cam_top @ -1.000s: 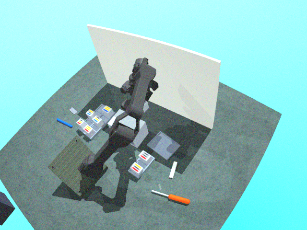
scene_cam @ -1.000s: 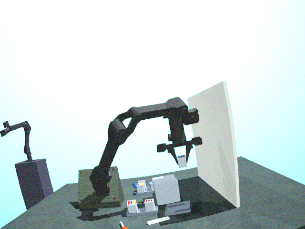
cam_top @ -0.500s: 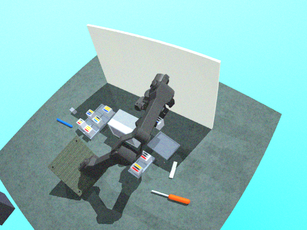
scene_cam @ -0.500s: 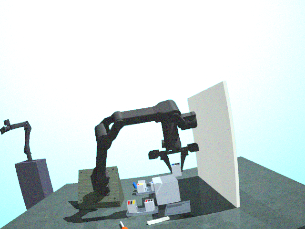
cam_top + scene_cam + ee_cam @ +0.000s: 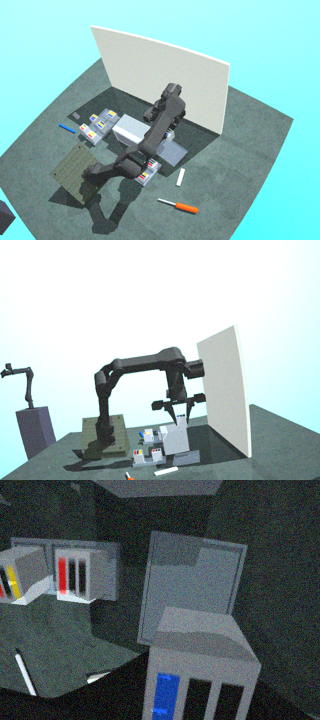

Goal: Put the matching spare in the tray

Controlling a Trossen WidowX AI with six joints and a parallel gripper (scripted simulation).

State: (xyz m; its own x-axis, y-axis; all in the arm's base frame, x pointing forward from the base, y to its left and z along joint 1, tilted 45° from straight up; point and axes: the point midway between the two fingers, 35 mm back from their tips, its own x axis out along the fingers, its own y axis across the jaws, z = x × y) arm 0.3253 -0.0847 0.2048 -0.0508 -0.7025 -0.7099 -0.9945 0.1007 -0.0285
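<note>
My gripper tip is 140 mm above the tray. Round my gripper tip: spare (20 mm above); then white panel (190 mm to the left, 190 mm ahead, 80 mm above); then mounted unit (190 mm to the left, 90 mm below, 30 mm behind).
</note>
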